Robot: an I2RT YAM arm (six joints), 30 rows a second.
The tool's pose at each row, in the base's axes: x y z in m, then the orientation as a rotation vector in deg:
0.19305, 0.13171, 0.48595, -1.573, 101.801, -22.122
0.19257, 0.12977, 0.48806, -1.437, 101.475, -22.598
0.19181, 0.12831, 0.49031, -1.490, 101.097, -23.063
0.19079, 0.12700, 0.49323, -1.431, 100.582, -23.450
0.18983, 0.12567, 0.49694, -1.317, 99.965, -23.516
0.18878, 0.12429, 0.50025, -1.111, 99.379, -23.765
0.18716, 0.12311, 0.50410, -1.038, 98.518, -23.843
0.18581, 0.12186, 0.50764, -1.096, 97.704, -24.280
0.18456, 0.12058, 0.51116, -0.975, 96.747, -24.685
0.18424, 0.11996, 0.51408, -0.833, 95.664, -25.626
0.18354, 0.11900, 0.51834, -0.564, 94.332, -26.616
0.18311, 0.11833, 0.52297, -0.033, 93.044, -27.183
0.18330, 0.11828, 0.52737, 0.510, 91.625, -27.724
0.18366, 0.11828, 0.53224, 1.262, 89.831, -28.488
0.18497, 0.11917, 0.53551, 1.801, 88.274, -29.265
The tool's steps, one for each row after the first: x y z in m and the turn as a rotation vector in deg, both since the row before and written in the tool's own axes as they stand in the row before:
-0.00144, -0.00250, -0.00038, 0.440, -0.249, -0.145
-0.00161, -0.00214, -0.00077, 0.340, -0.326, -0.261
-0.00221, -0.00226, -0.00115, 0.371, -0.451, -0.131
-0.00297, -0.00250, -0.00119, 0.205, -0.578, 0.096
-0.00257, -0.00245, -0.00116, 0.372, -0.513, 0.049
-0.00302, -0.00255, -0.00179, 0.232, -0.820, 0.085
-0.00279, -0.00247, -0.00142, 0.389, -0.755, -0.215
-0.00279, -0.00249, -0.00126, 0.494, -0.868, -0.067
-0.00257, -0.00150, -0.00043, 0.878, -0.924, -0.361
-0.00369, -0.00233, -0.00074, 1.031, -1.133, -0.287
-0.00416, -0.00213, -0.00047, 0.909, -1.086, 0.131
-0.00420, -0.00132, 0.00005, 0.929, -1.210, 0.167
-0.00468, -0.00135, 0.00031, 1.273, -1.501, 0.198
-0.00348, 0.00025, 0.00103, 1.115, -1.307, 0.024

